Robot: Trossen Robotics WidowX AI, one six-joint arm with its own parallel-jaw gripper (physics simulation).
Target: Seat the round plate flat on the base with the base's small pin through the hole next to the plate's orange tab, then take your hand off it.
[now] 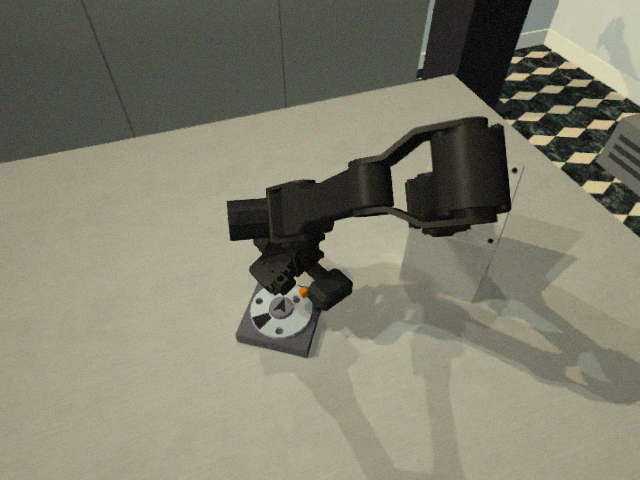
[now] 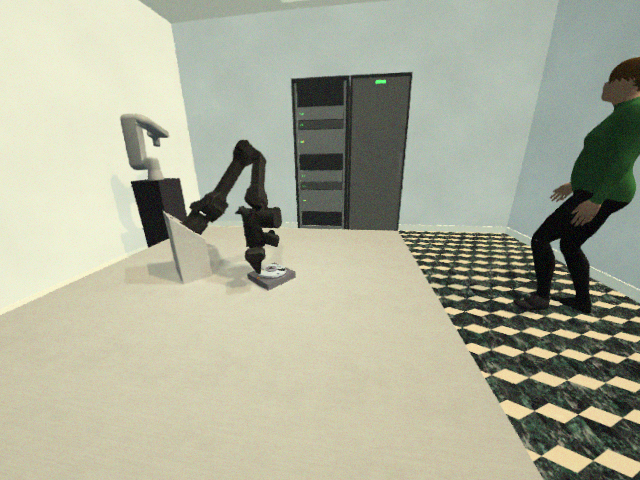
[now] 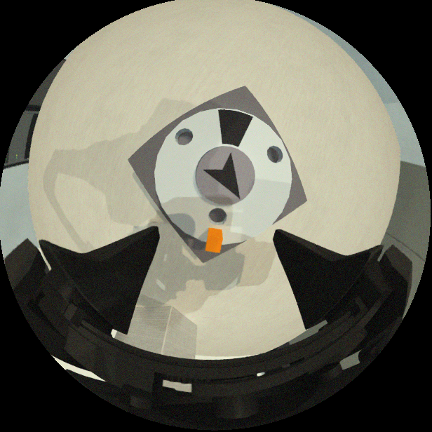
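Seen in the pictures: gripper, fingertip midpoint: point(image 1: 300, 293) point(image 2: 259, 268); arm's base, origin of the base link: point(image 2: 190, 229).
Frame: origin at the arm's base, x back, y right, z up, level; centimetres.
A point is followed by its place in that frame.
Note:
The white round plate point(image 1: 299, 321) @(z -14.8, x -26.9, y -3.6 cm) point(image 2: 279, 270) @(z -14.8, x -32.2, y -0.1 cm) point(image 3: 272, 175) lies on the dark grey square base point(image 1: 279, 345) @(z -15.9, x -31.2, y -6.1 cm) point(image 2: 270, 283) @(z -16.0, x -31.2, y 7.3 cm) point(image 3: 245, 100), around its mauve centre hub point(image 1: 281, 307) @(z -14.0, x -29.1, y -0.4 cm) point(image 3: 215, 160) with a black arrow. The orange tab point(image 1: 303, 292) @(z -12.8, x -24.8, y 0.4 cm) point(image 3: 214, 240) stands at the rim beside one dark round hole point(image 1: 296, 299) @(z -14.7, x -25.9, y 1.1 cm) point(image 3: 217, 215). Shadow lies along the tab-side rim; I cannot tell whether the plate is fully flat. The small pin does not show. My gripper point(image 1: 299, 298) @(z -13.6, x -25.1, y 1.0 cm) point(image 2: 262, 266) @(z -13.6, x -25.1, y 1.0 cm) point(image 3: 217, 234) is open and empty, low over the tab side, one finger on each side of the tab.
A slanted pale panel point(image 1: 439, 268) @(z -11.5, x -0.9, y -3.7 cm) point(image 2: 188, 253) @(z -7.2, x -1.5, y 5.5 cm) point(image 3: 180, 330) stands near my arm's foot. The pale table point(image 1: 129, 310) @(z -18.2, x -54.5, y 11.0 cm) point(image 2: 284, 372) @(z -18.2, x -44.9, y 38.8 cm) bears the base. Beyond it are a black pedestal point(image 2: 155, 211), dark cabinets point(image 2: 379, 155) and a person in green point(image 2: 610, 149).

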